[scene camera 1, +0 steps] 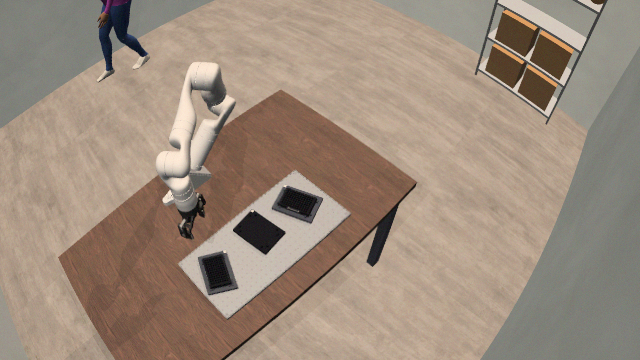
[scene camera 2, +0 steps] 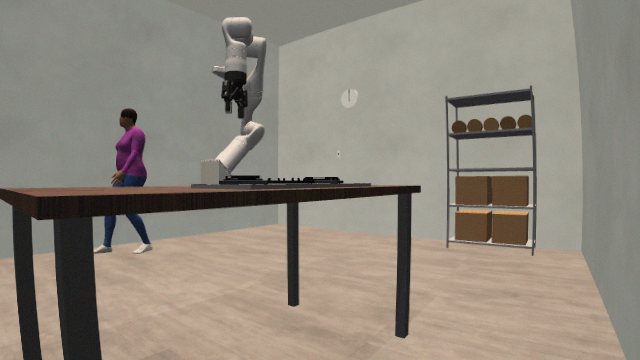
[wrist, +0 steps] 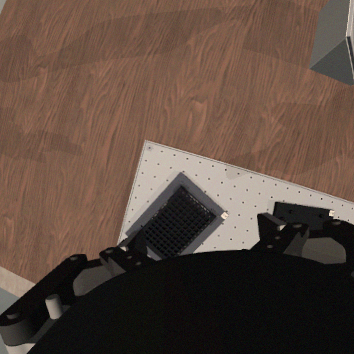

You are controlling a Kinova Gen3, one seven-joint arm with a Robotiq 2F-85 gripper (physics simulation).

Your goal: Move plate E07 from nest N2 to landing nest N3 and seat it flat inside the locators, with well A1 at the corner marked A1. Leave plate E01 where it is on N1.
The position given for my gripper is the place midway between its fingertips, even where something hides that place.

Observation:
I see my gripper (scene camera 2: 235, 116).
My gripper is seen too in the wrist view (wrist: 200, 234).

